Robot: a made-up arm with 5 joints.
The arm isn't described. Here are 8 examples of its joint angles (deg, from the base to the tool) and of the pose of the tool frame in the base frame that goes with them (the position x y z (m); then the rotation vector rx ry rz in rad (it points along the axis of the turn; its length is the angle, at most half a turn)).
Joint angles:
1: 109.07 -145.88 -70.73 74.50 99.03
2: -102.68 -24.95 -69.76 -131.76 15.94
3: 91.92 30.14 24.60 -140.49 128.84
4: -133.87 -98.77 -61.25 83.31 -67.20
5: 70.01 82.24 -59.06 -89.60 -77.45
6: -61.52 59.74 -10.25 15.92 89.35
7: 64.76 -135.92 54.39 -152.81 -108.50
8: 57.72 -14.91 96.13 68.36 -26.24
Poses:
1: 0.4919 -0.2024 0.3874 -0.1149 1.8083 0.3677
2: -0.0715 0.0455 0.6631 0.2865 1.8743 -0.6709
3: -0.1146 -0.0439 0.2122 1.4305 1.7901 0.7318
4: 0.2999 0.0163 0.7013 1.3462 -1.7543 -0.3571
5: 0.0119 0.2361 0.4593 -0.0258 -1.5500 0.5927
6: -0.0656 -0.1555 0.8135 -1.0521 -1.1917 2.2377
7: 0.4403 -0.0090 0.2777 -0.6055 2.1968 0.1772
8: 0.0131 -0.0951 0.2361 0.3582 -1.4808 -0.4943
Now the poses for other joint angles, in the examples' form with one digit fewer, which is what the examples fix.
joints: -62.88 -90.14 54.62 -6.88 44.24
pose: 0.275 0.196 0.637 -1.668 0.250 0.181
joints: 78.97 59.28 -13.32 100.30 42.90
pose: -0.104 0.191 0.304 1.269 -0.210 -0.734
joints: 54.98 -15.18 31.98 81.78 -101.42
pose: -0.065 -0.042 0.269 -0.900 -0.254 -0.334
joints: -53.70 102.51 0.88 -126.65 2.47
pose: 0.136 -0.172 0.807 2.509 -1.056 0.605
